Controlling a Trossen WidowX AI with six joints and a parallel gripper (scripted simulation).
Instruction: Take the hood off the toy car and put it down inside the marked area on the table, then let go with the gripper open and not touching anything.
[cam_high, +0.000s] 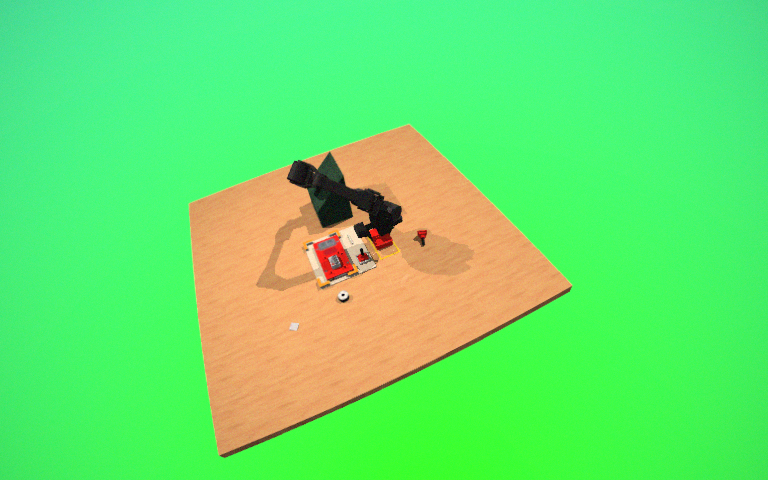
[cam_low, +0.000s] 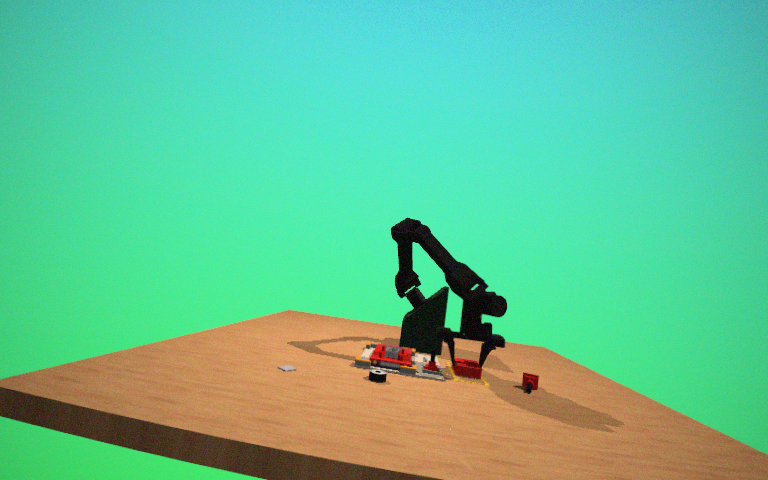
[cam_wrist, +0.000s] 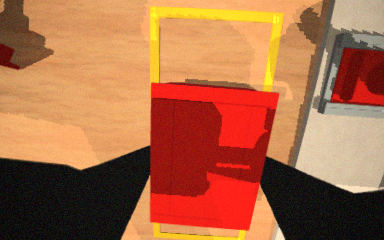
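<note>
My gripper tip is right at the red hood. The rest, counted from my gripper tip: small grey tile: 430 mm to the right, 230 mm ahead, 10 mm below; then black wheel: 230 mm to the right, 200 mm ahead, 10 mm below.
</note>
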